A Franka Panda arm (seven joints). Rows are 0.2 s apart.
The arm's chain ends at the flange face. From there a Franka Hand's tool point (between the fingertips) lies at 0.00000 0.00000 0.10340 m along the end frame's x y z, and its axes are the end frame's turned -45 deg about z.
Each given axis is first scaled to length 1.
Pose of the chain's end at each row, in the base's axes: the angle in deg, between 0 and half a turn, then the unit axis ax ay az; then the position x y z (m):
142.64 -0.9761 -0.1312 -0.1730 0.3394 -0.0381 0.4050
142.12 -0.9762 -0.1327 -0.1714 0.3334 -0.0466 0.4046
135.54 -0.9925 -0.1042 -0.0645 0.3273 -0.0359 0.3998
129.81 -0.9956 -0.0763 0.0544 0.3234 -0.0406 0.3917
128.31 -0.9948 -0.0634 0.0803 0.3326 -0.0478 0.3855
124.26 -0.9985 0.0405 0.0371 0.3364 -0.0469 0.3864
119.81 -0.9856 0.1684 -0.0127 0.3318 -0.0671 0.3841
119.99 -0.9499 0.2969 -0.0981 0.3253 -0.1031 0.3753
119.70 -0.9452 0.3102 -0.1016 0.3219 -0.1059 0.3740
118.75 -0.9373 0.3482 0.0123 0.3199 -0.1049 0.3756
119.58 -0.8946 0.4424 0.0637 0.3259 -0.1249 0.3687
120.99 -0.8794 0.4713 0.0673 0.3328 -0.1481 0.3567
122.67 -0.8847 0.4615 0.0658 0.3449 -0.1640 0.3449
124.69 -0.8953 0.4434 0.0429 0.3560 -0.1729 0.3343
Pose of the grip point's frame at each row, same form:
153.03 -0.8296 -0.4820 -0.2818 0.3625 0.0274 0.3284
152.48 -0.8288 -0.4832 -0.2821 0.3559 0.0196 0.3284
141.87 -0.8590 -0.4663 -0.2115 0.3311 0.0372 0.3267
131.50 -0.8846 -0.4484 -0.1281 0.3082 0.0378 0.3260
129.01 -0.8921 -0.4380 -0.1109 0.3141 0.0321 0.3225
127.23 -0.9256 -0.3401 -0.1659 0.3339 0.0387 0.3284
125.35 -0.9496 -0.2158 -0.2274 0.3488 0.0210 0.3327
129.13 -0.9505 -0.0855 -0.2988 0.3663 -0.0226 0.3251
129.01 -0.9503 -0.0720 -0.3029 0.3646 -0.0259 0.3244
123.32 -0.9770 -0.0362 -0.2104 0.3497 -0.0193 0.3259
121.85 -0.9846 0.0656 -0.1621 0.3569 -0.0401 0.3183
122.97 -0.9834 0.0980 -0.1529 0.3653 -0.0652 0.3042
124.54 -0.9853 0.0870 -0.1471 0.3758 -0.0822 0.2898
127.36 -0.9851 0.0662 -0.1590 0.3875 -0.0937 0.2757

